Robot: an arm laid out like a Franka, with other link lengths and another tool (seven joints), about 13 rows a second.
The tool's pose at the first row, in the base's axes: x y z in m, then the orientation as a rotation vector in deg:
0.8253, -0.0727, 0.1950, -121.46, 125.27, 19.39
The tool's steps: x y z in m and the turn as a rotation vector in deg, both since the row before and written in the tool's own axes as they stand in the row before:
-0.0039, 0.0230, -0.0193, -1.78, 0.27, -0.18
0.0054, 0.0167, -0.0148, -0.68, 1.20, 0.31
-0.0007, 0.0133, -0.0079, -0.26, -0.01, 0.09
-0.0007, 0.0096, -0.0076, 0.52, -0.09, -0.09
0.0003, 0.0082, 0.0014, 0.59, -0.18, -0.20
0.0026, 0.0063, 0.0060, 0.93, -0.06, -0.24
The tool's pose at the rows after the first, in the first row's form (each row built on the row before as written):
0.8045, -0.0725, 0.2170, -122.72, 125.73, 21.20
0.7896, -0.0807, 0.2325, -123.53, 126.91, 20.83
0.7776, -0.0813, 0.2423, -123.56, 127.09, 21.15
0.7692, -0.0819, 0.2513, -123.34, 126.78, 20.62
0.7609, -0.0818, 0.2510, -123.13, 126.28, 20.09
0.7538, -0.0831, 0.2455, -122.87, 125.69, 19.05

